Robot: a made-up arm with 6 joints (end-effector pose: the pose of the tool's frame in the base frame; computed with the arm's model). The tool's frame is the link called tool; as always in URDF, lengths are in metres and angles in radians. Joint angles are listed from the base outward.
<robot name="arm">
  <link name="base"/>
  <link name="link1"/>
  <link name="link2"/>
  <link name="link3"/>
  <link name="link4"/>
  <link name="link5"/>
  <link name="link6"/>
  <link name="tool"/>
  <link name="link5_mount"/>
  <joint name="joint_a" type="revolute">
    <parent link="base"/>
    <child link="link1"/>
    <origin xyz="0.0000 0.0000 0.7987" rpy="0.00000 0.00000 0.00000"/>
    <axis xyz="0 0 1"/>
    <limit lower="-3.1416" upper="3.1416" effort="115" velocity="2.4"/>
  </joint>
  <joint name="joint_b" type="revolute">
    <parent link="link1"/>
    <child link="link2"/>
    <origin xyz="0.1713 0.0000 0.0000" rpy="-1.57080 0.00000 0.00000"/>
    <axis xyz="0 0 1"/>
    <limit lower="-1.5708" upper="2.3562" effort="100" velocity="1"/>
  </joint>
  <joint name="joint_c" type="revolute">
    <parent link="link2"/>
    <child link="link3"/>
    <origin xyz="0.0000 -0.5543 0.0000" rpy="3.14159 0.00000 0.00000"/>
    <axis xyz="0 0 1"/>
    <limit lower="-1.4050" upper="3.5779" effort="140" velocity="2.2"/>
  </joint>
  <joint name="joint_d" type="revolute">
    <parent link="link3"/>
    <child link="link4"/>
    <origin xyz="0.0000 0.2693 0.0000" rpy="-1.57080 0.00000 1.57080"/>
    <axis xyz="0 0 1"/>
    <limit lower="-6.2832" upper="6.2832" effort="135" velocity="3.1"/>
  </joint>
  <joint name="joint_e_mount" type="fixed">
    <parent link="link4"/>
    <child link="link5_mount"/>
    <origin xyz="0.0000 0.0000 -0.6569" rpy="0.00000 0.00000 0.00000"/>
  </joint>
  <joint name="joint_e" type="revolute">
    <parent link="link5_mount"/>
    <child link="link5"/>
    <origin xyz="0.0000 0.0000 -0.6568" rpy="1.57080 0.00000 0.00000"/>
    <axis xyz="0 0 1"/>
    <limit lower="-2.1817" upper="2.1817" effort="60" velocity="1.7"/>
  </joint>
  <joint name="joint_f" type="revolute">
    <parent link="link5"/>
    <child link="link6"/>
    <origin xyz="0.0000 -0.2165 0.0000" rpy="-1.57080 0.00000 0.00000"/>
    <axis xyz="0 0 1"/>
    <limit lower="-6.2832" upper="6.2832" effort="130" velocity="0.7"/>
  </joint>
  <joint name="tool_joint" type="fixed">
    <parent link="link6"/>
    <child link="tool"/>
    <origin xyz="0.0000 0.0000 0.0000" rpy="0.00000 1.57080 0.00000"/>
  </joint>
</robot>
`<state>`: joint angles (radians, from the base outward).
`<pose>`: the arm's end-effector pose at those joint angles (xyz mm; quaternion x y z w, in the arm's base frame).
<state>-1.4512 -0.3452 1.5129 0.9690 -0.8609 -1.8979</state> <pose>-205.7 577.2 2665.5 0.0208 -0.8427 -0.2943 0.4503</pose>
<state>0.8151 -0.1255 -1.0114 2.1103 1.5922 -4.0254</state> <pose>586.6 893.3 434.8 0.1716 0.9634 -0.1583 0.1318</pose>
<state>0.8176 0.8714 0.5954 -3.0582 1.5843 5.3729</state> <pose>1293.0 1352.7 849.9 0.6546 -0.1250 -0.7425 0.0679</pose>
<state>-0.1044 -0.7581 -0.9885 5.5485 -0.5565 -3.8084</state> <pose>1291.2 -58.2 1038.8 -0.6944 0.0984 0.3245 0.6347</pose>
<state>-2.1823 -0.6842 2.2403 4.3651 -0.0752 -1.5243</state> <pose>1006.8 1409.3 1289.3 0.1816 -0.0179 0.4355 0.8815</pose>
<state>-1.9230 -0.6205 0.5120 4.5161 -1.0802 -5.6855</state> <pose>116.4 -226.3 2661.7 -0.0973 -0.2437 -0.2054 0.9428</pose>
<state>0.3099 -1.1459 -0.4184 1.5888 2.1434 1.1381</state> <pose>309.2 290.0 2021.5 0.3726 0.9032 0.0163 0.2124</pose>
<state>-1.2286 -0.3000 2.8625 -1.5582 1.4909 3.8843</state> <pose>-645.4 1168.7 1028.5 0.0603 -0.4070 -0.9040 0.1164</pose>
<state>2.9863 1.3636 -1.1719 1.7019 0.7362 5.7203</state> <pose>328.7 -197.3 -132.7 0.6898 -0.2150 -0.4239 0.5462</pose>
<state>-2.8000 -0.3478 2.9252 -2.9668 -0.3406 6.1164</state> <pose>1396.5 483.2 783.3 -0.0451 0.2270 0.1372 0.9631</pose>
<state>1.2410 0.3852 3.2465 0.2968 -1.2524 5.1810</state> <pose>-256.6 -935.4 1624.7 0.7328 -0.3065 0.5317 0.2938</pose>
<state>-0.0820 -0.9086 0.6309 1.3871 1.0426 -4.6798</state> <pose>-507.8 226.2 2571.1 0.5995 0.3768 0.6277 0.3236</pose>
